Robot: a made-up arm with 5 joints.
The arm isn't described. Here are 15 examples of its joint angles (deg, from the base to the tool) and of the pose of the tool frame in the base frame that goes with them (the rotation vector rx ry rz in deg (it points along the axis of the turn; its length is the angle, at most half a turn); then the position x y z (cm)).
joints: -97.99 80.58 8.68 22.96 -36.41
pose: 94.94 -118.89 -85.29 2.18 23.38 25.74
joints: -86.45 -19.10 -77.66 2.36 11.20
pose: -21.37 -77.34 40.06 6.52 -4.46 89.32
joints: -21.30 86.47 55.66 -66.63 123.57
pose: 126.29 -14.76 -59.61 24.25 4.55 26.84
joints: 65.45 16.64 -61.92 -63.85 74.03
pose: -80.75 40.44 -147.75 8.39 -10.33 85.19
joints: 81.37 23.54 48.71 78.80 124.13
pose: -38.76 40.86 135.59 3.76 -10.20 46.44
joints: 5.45 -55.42 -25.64 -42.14 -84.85
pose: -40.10 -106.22 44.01 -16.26 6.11 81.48
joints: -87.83 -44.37 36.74 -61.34 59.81
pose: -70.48 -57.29 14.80 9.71 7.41 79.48
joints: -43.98 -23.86 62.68 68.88 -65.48
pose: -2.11 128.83 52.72 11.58 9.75 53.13
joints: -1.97 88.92 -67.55 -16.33 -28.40
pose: -31.38 30.61 40.97 47.58 5.21 43.58
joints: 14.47 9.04 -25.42 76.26 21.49
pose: -49.75 95.04 58.24 28.65 -4.15 65.21
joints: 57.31 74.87 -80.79 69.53 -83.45
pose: 68.56 36.44 -18.68 28.93 -29.82 47.14
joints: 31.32 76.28 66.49 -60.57 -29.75
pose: 28.11 94.33 33.50 19.76 -4.03 29.58
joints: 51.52 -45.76 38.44 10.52 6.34
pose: -39.85 63.95 -12.68 13.06 -5.99 69.92
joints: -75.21 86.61 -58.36 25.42 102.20
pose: 141.19 31.92 -37.29 20.72 38.93 35.93
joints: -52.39 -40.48 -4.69 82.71 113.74
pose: 158.64 12.75 -22.09 14.22 5.06 73.63
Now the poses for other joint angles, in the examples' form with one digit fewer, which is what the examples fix.
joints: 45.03 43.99 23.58 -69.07 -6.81
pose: -36.2 49.6 -8.6 30.7 -21.0 50.0
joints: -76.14 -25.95 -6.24 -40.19 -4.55
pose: -32.5 -66.3 59.6 7.9 9.5 86.3
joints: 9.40 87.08 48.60 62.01 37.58
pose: -42.8 -74.1 -103.8 10.2 0.1 37.1
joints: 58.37 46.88 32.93 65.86 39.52
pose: 40.3 98.4 114.8 12.6 -11.1 41.7
